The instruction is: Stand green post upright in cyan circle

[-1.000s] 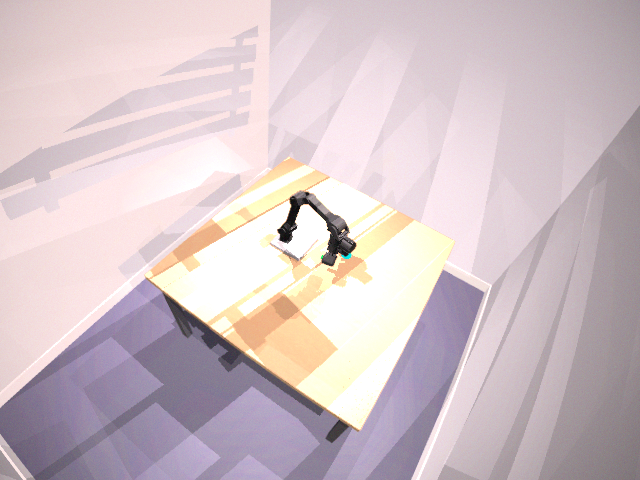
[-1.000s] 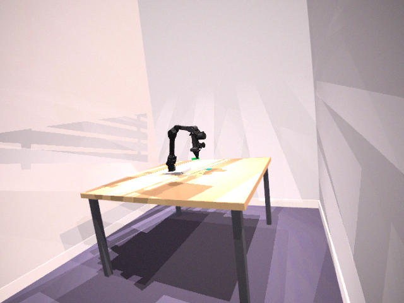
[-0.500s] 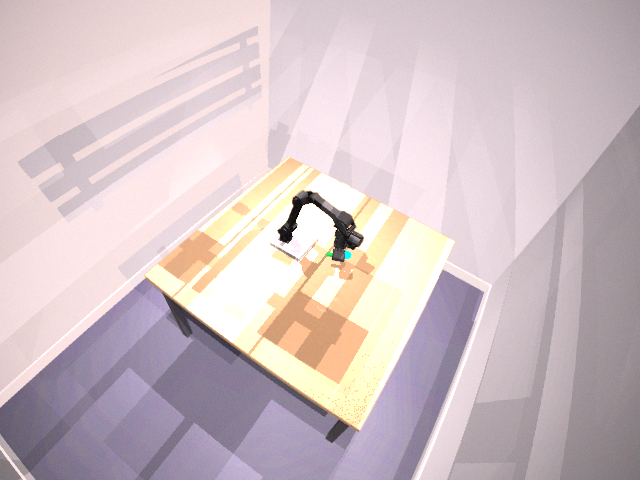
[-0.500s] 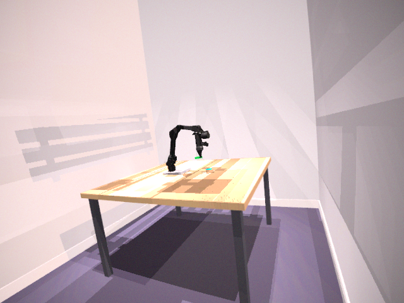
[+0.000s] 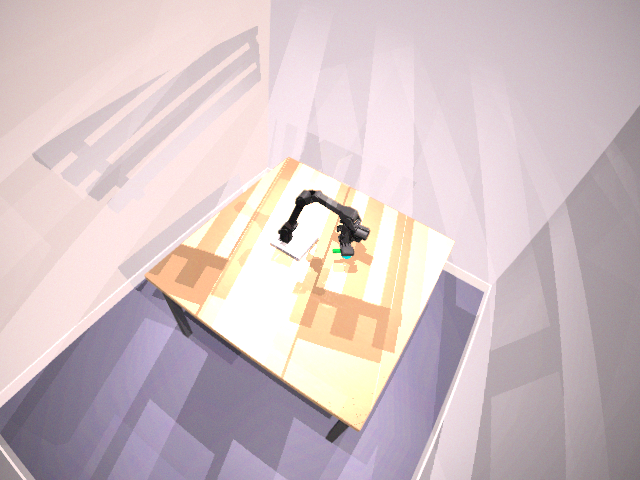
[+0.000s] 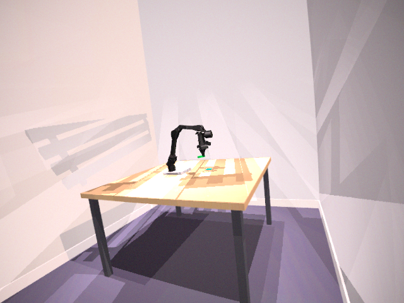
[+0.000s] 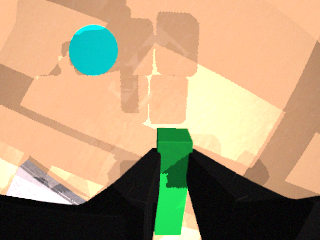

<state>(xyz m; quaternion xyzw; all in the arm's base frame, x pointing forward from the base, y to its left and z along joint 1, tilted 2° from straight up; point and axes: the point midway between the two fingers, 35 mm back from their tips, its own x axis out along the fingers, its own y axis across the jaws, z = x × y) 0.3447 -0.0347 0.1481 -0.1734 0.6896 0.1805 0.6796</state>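
Now: gripper tip 14 cm above the cyan circle, 10 cm to the right of it and 1 cm short of it. Also, from my gripper tip: green post (2 cm behind, 1 cm to the right).
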